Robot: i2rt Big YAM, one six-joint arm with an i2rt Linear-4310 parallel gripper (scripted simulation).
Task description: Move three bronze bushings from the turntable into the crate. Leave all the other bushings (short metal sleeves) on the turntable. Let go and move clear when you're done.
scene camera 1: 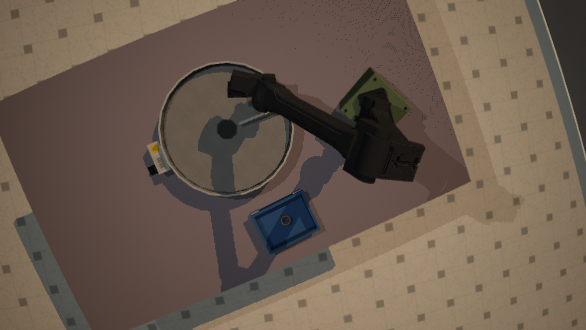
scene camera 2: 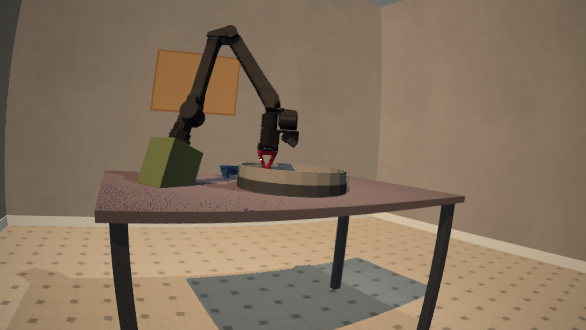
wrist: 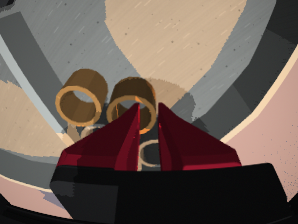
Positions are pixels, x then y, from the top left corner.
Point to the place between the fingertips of my gripper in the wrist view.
At 148, 110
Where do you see a silver bushing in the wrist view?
At 149, 155
